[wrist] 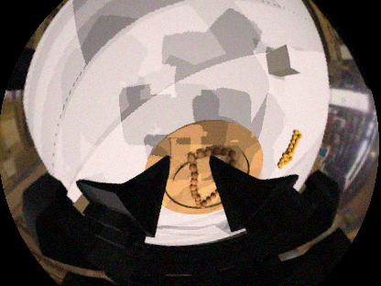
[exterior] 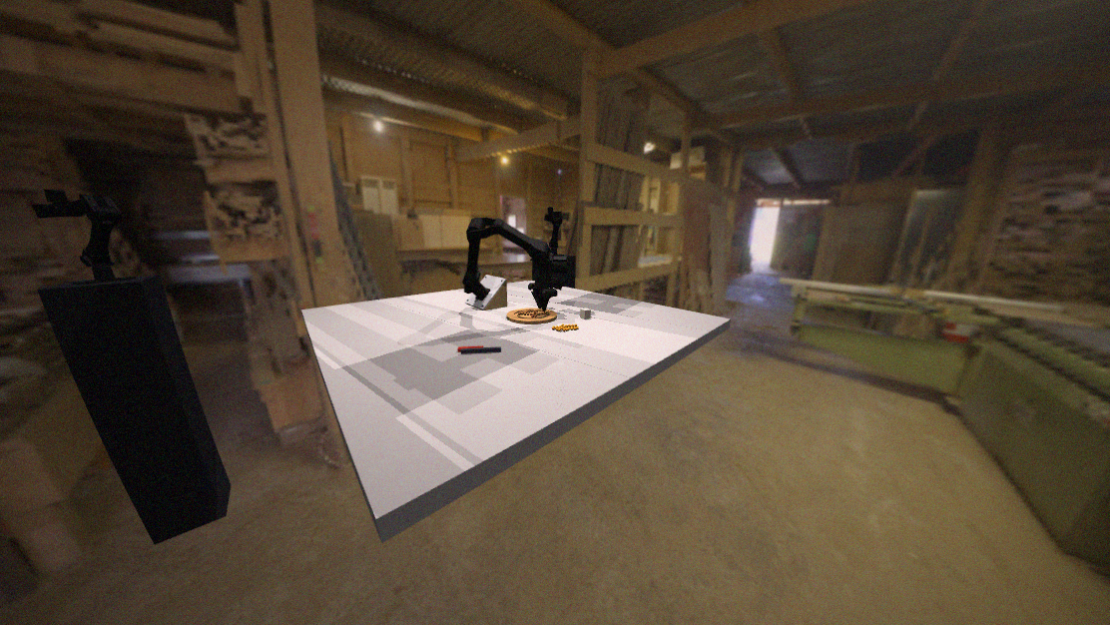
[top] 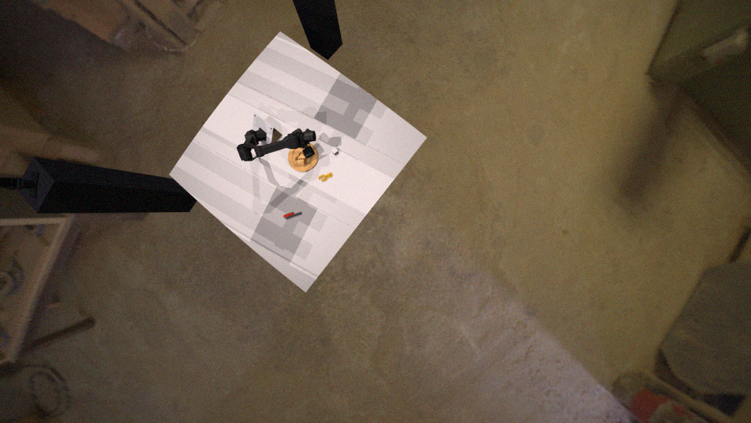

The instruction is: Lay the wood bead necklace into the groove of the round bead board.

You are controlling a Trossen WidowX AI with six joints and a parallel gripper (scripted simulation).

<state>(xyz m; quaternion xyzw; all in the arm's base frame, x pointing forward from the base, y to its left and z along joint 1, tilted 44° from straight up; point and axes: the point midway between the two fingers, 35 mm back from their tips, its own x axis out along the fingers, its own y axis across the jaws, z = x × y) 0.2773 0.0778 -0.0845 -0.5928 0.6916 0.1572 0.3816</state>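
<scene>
The small grey cube is 16 cm ahead of my gripper tip and 9 cm to the left of it. Round my gripper tip: black marker 41 cm to the right, 19 cm ahead, 1 cm below.
</scene>
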